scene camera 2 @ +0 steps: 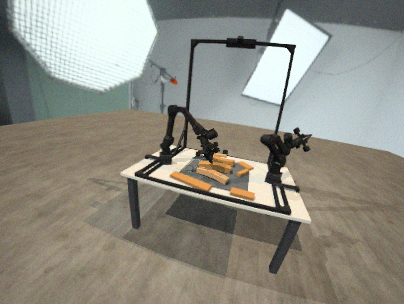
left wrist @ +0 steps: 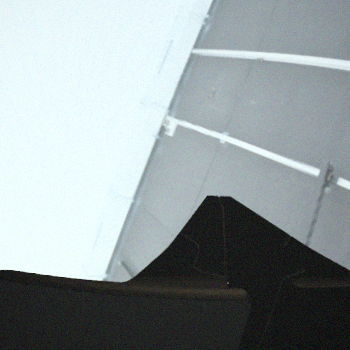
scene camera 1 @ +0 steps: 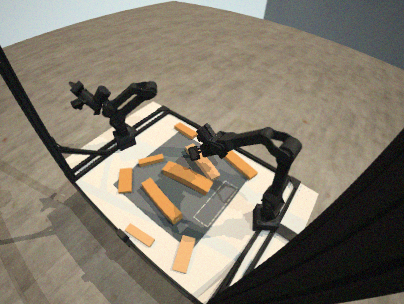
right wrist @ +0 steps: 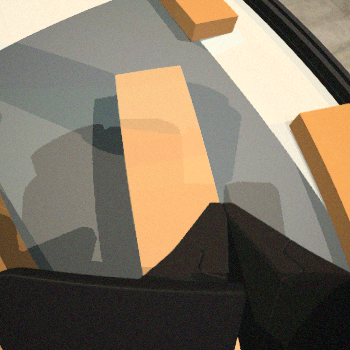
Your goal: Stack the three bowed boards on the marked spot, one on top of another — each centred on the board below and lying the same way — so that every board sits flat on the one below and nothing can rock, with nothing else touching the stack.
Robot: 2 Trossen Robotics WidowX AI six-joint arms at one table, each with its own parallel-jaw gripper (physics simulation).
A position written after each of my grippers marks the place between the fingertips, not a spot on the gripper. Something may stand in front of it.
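I can see a marked spot (scene camera 1: 203, 211), and I find the same marked spot (scene camera 2: 234, 181) again in another view. My left gripper (left wrist: 216, 207) is shut and holds nothing. My right gripper (right wrist: 219, 213) is shut as well, holding nothing, and with it in the right wrist view is the marked spot (right wrist: 73, 211).
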